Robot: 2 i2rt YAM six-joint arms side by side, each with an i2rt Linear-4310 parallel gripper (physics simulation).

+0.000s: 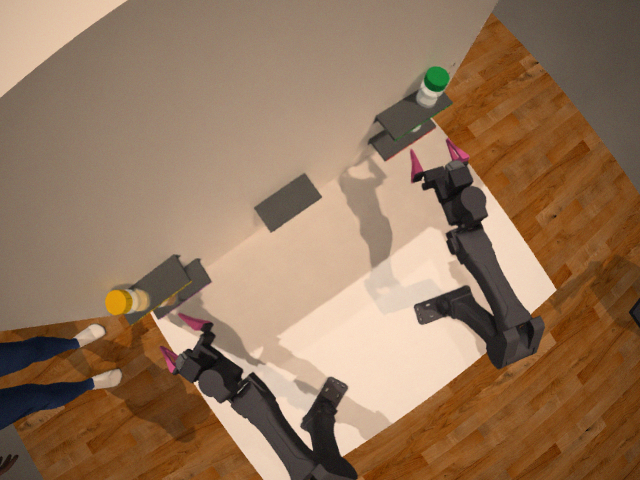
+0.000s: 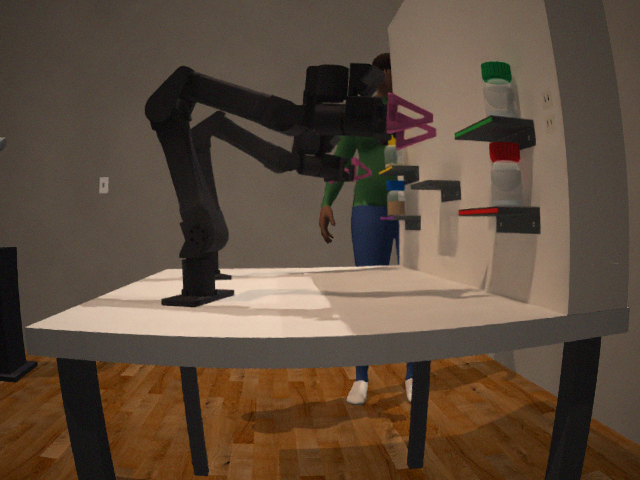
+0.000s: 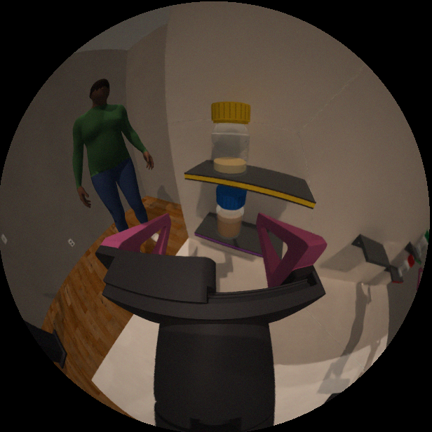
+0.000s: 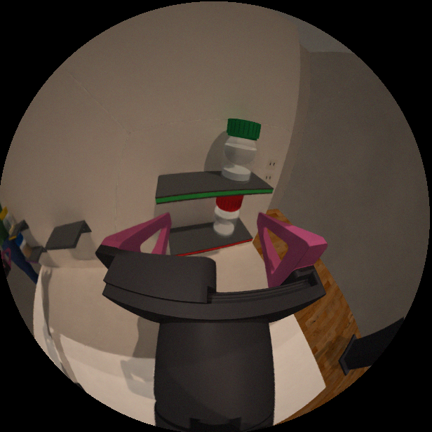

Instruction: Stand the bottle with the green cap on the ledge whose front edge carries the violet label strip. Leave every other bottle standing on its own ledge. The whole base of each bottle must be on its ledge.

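Pixels of known places: left gripper, fingertip midpoint: (image 1: 169,330) (image 2: 362,174); right gripper, fingertip midpoint: (image 1: 429,144) (image 2: 434,125); left arm's base, link origin: (image 1: 323,406); right arm's base, link origin: (image 1: 444,305) (image 2: 199,299).
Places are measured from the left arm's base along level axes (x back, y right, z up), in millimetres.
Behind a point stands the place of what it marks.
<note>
The green-capped bottle (image 1: 432,86) {x -190, y 857, z 393 mm} (image 2: 498,93) {x -168, y 901, z 344 mm} (image 4: 240,150) stands on the upper ledge with the green strip (image 1: 400,117) {x -225, y 801, z 297 mm} (image 2: 509,126) {x -167, y 919, z 285 mm} (image 4: 187,184). The violet-strip ledge (image 1: 199,276) (image 2: 412,223) (image 3: 260,240) is the lower one of the other pair. On it stands a blue-capped bottle (image 2: 395,198) {x -541, y 116, z 209 mm} (image 3: 230,210), below the yellow-strip ledge (image 1: 165,276) {x -532, y 174, z 297 mm} (image 3: 280,182). My right gripper (image 1: 433,147) {x -131, y 771, z 298 mm} (image 2: 434,125) {x -131, y 771, z 298 mm} (image 4: 213,217) is open and empty, in front of the green-strip ledge and apart from the bottle. My left gripper (image 1: 170,330) {x -462, y 62, z 281 mm} (image 2: 371,171) {x -462, y 62, z 281 mm} (image 3: 213,217) is open and empty, in front of the violet-strip and yellow-strip ledges.
A yellow-capped bottle (image 1: 121,302) {x -545, y 99, z 402 mm} (image 3: 230,135) stands on the yellow-strip ledge. A red-capped bottle (image 2: 506,178) {x -171, y 899, z 203 mm} (image 4: 226,215) stands on the red-strip ledge (image 2: 524,212) {x -167, y 940, z 148 mm} (image 4: 192,240) under the green-strip one. A middle ledge (image 1: 287,203) {x -374, y 482, z 227 mm} (image 2: 436,184) {x -325, y 549, z 217 mm} bears no bottle. A person (image 3: 107,145) stands beyond the table.
</note>
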